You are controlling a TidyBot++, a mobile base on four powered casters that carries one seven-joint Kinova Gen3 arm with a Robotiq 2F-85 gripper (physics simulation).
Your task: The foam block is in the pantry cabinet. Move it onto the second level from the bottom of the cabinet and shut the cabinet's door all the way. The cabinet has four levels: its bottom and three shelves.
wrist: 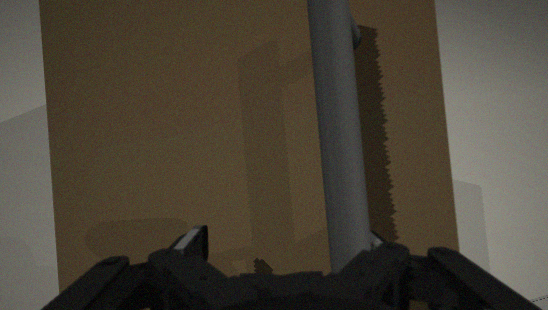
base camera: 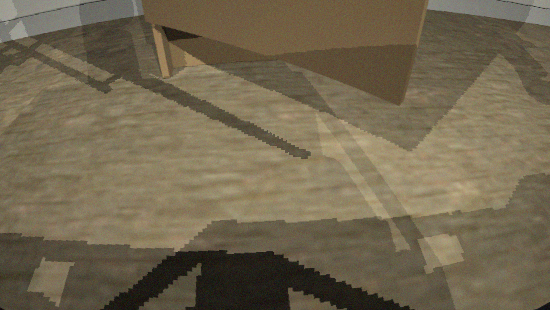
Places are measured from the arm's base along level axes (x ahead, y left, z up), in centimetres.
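Pixels of known places: gripper, fingertip midpoint: (wrist: 277, 238).
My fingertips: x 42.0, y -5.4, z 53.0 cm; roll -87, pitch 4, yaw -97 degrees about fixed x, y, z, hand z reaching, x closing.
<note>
Behind a point stands the place of what it marks.
The pantry cabinet's tan door (base camera: 300, 25) {x 46.8, y -3.4, z -18.7 cm} (wrist: 150, 125) {x 53.6, y 5.4, z 62.5 cm} stands ajar, its bottom edge slanting out from the cabinet toward the right front in the base camera view. The cabinet (base camera: 162, 52) {x 71.6, y 24.3, z -32.8 cm} shows its lower left post and part of its base behind the door. A grey vertical bar handle (wrist: 340, 125) {x 36.8, y -8.0, z 59.1 cm} is on the door's right part. My gripper (wrist: 277, 238) {x 42.0, y -5.4, z 53.0 cm} is open and empty, facing the door. In the wrist view the handle runs down between the fingers, close beside the right fingertip; its depth to them I cannot tell. The foam block and the shelves do not show.
The wood-look floor (base camera: 175, 175) {x 41.7, y 15.1, z -39.6 cm} in front of the cabinet carries long shadows and light patches. A pale wall (wrist: 500, 100) {x 144.2, y -148.3, z 79.7 cm} shows on both sides of the door in the wrist view. The door's free lower corner juts out over the floor at the right in the base camera view.
</note>
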